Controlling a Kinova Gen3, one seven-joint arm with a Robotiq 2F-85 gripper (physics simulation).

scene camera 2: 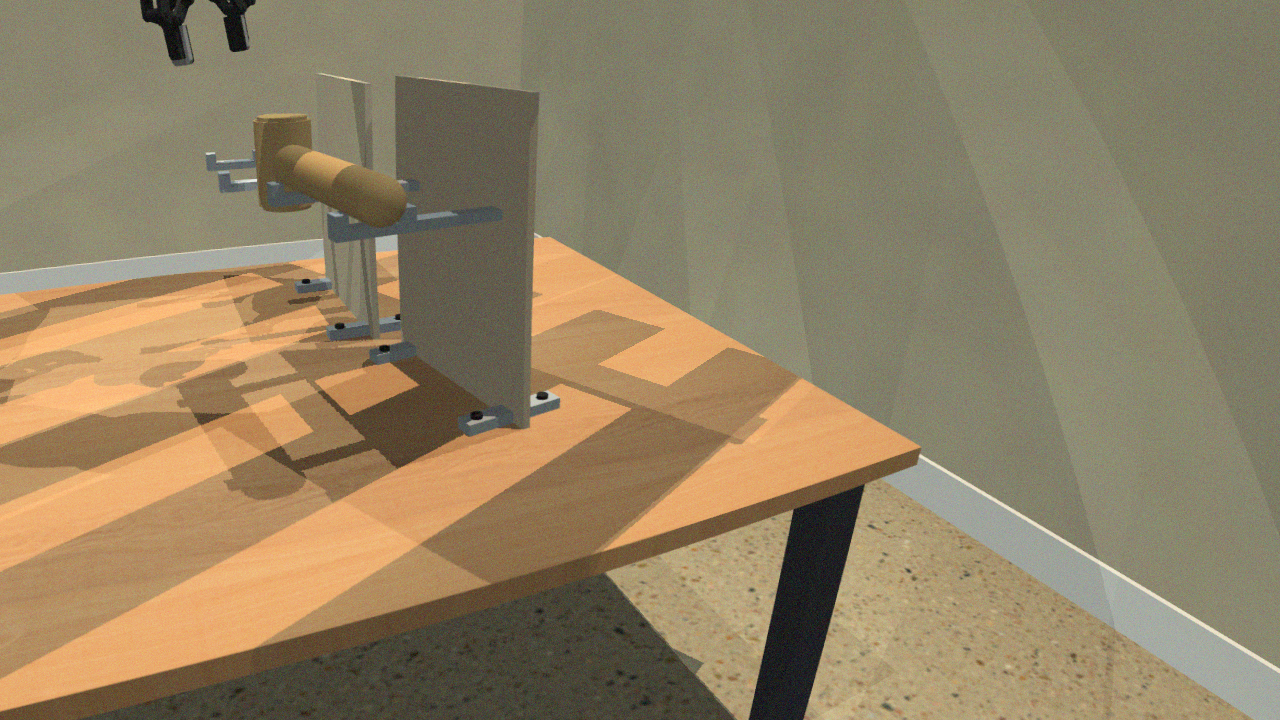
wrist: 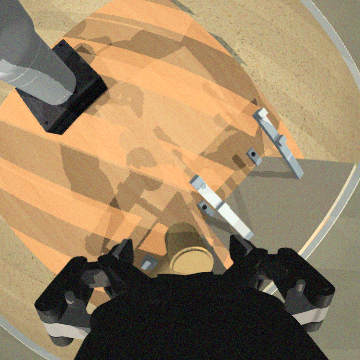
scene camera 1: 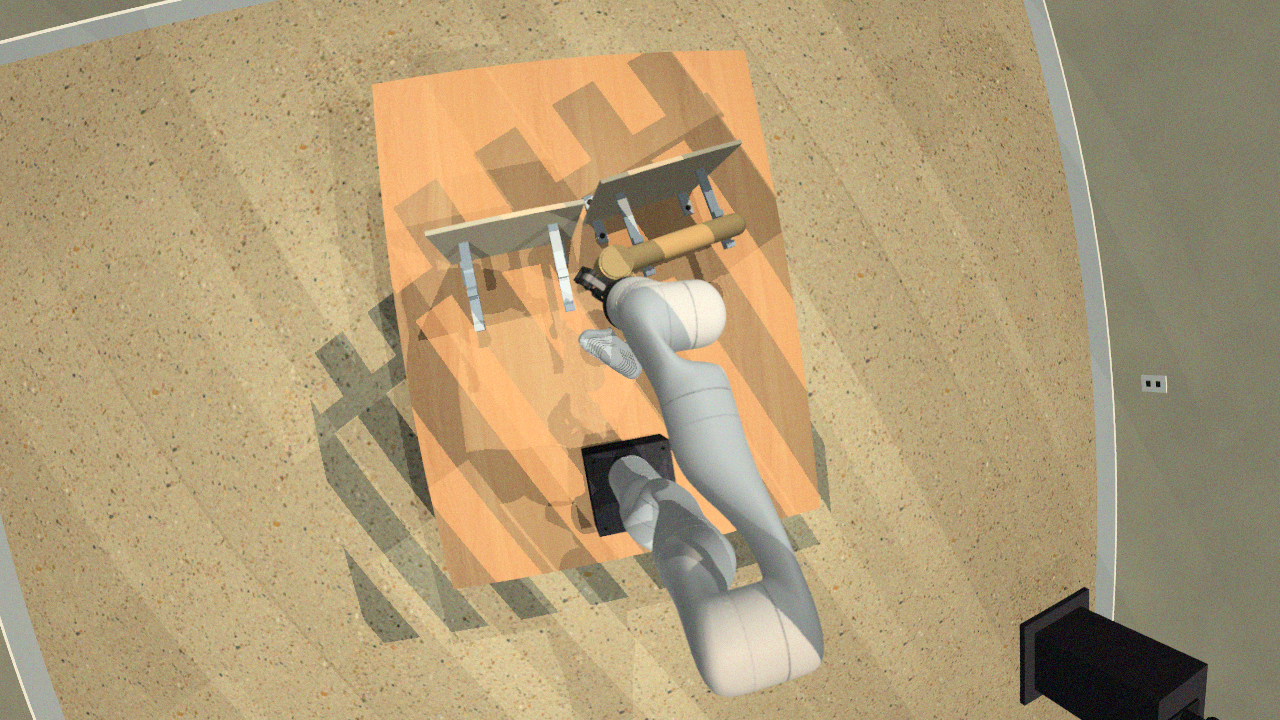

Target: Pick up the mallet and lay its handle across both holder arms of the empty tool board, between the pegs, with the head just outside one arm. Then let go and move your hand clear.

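Pixels of known places: gripper, between the fingertips: (scene camera 2: pixel 213 57) (wrist: pixel 181 247); arm's base, origin of its link: (wrist: pixel 58 86) (scene camera 1: pixel 630 476).
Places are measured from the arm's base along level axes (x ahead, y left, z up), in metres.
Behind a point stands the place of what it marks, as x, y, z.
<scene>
The tan wooden mallet (scene camera 1: pixel 684 243) {0.424, -0.162, 0.169} (scene camera 2: pixel 344 185) {0.423, -0.247, 0.158} lies with its handle across both arms of one grey board (scene camera 1: pixel 666 183) {0.559, -0.181, 0.081} (scene camera 2: pixel 465 286) {0.560, -0.182, 0.033}, between the pegs at the near arm. Its upright head (scene camera 1: pixel 614 261) {0.412, -0.028, 0.196} (scene camera 2: pixel 283 161) {0.401, -0.092, 0.157} (wrist: pixel 192 261) {0.405, -0.026, 0.196} is just outside that board's other arm, on the side toward the second board. The second board (scene camera 1: pixel 510 234) {0.512, 0.132, 0.097} (scene camera 2: pixel 344 134) {0.512, 0.106, 0.156} (wrist: pixel 310 200) {0.512, 0.169, 0.179} has two bare holder arms (scene camera 1: pixel 471 286) {0.431, 0.219, 0.116} (wrist: pixel 280 142) {0.419, 0.211, 0.128}. My gripper (scene camera 2: pixel 210 51) {0.349, -0.004, 0.256} (wrist: pixel 181 247) {0.349, -0.004, 0.256} is open and empty, above and apart from the mallet head; in scene camera 1 the arm partly hides it.
The two boards stand side by side on the wooden table (scene camera 1: pixel 501 537) {-0.088, 0.301, -0.086} (scene camera 2: pixel 626 528) {0.572, -0.474, -0.086}, fixed by low feet with dark bolts. The arm's black base (scene camera 1: pixel 601 501) {-0.036, 0.070, -0.002} (wrist: pixel 92 100) {0.064, 0.031, -0.077} is at the opposite side of the table. Walls stand beyond the table.
</scene>
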